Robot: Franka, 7 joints.
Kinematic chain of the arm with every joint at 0, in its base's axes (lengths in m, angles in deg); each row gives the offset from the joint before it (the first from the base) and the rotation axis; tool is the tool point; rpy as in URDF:
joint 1: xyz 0 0 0.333 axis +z
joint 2: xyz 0 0 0 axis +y
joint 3: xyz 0 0 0.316 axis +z
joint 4: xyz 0.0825 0 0 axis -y
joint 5: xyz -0.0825 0 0.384 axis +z
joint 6: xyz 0 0 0 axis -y
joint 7: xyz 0.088 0 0 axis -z
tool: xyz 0 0 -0.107 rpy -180 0 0
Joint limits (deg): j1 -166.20..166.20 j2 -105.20..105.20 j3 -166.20..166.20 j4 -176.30..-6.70 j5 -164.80..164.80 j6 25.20..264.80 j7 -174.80..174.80
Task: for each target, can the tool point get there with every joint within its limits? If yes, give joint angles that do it. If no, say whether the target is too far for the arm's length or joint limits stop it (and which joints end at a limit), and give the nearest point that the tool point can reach.
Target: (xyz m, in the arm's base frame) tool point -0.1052 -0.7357 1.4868
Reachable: no: too far | nearest point -0.0658 -0.4599 1.0542 | short by 0.515 m
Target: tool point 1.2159 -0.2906 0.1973
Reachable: no: too far | nearest point 0.8295 -0.1983 0.2404 | short by 0.400 m
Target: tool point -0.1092 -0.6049 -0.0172
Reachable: yes | joints -91.36 73.18 -23.85 -85.43 -68.47 209.03 30.29
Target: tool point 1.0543 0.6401 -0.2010
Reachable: no: too far | nearest point 0.6730 0.4086 -0.0079 | short by 0.486 m
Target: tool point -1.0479 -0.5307 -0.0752
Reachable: no: too far | nearest point -0.7229 -0.3661 0.0514 | short by 0.386 m
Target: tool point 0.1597 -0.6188 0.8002
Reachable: yes | joints -72.66 31.21 -26.22 -46.06 -54.89 209.18 -106.81
